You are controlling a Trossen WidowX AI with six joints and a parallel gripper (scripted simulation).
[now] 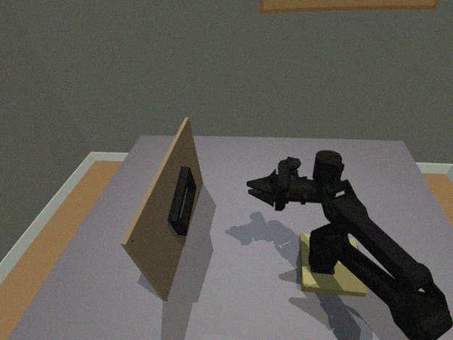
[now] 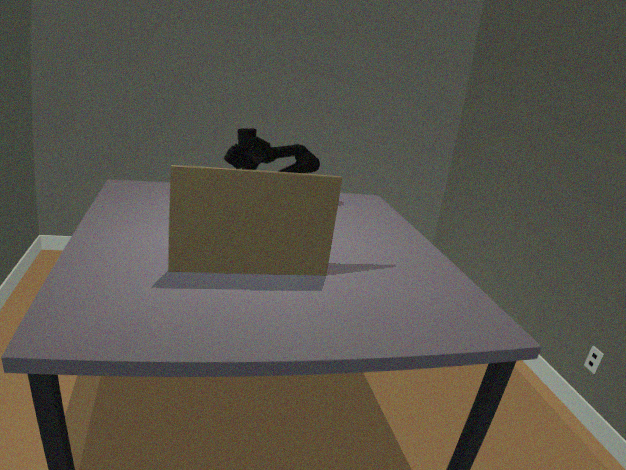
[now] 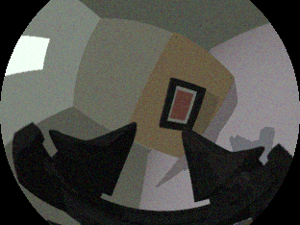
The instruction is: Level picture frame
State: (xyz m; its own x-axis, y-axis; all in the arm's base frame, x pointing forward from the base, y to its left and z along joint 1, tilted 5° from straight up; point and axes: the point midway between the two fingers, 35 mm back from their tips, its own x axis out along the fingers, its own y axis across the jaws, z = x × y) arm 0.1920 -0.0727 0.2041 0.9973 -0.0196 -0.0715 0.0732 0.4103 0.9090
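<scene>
My gripper tip is now 20 cm short of the black picture frame, 9 cm above it and 1 cm to the left of it. Also, from my gripper tip: tan wall board 21 cm ahead, 9 cm below, 1 cm to the right.
</scene>
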